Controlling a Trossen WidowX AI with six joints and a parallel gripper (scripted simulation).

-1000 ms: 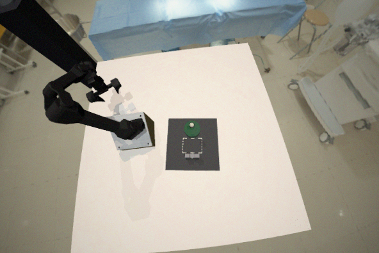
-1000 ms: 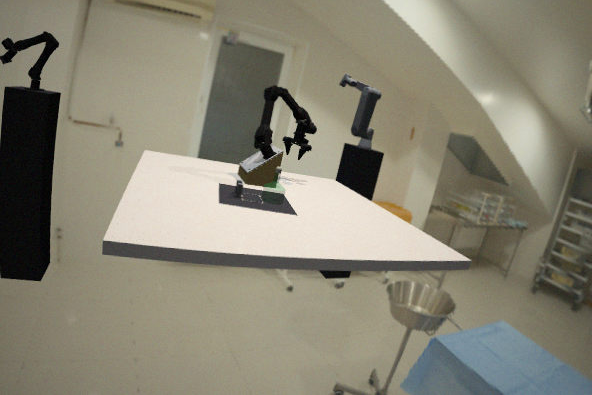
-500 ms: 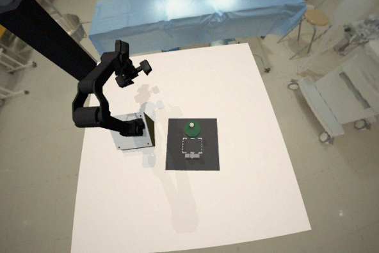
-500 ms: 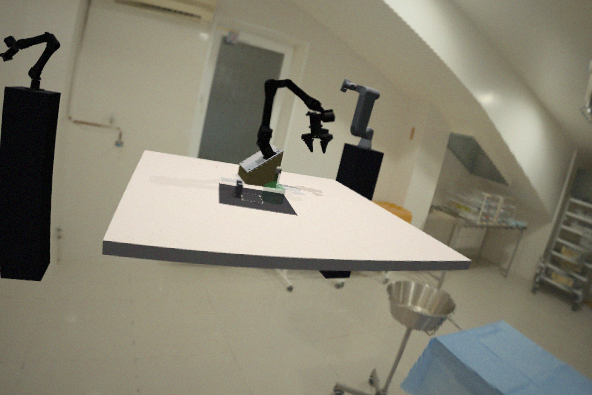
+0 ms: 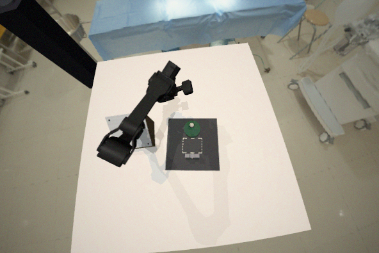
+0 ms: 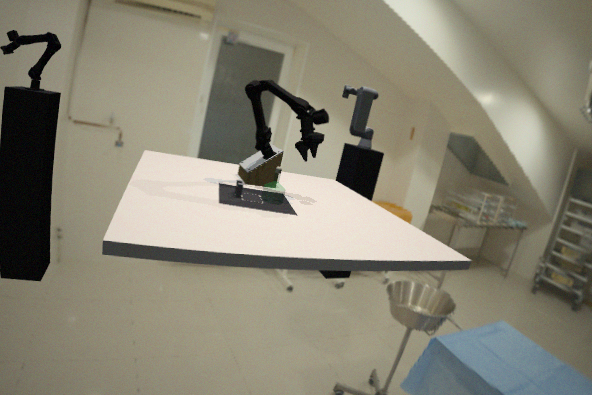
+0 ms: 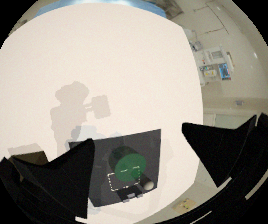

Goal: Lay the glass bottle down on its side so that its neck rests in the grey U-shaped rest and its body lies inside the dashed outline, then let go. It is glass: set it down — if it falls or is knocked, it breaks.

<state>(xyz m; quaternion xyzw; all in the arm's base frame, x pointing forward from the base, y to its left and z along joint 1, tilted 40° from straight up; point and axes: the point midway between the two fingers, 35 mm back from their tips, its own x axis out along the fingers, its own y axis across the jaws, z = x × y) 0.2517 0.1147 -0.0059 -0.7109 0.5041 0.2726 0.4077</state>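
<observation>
Right now the green glass bottle is 150 mm to the right of my gripper tip, 110 mm below it and 30 mm ahead of it. From my gripper tip the other things lie so: dark mat (230 mm to the right, 210 mm below, 10 mm ahead).
</observation>
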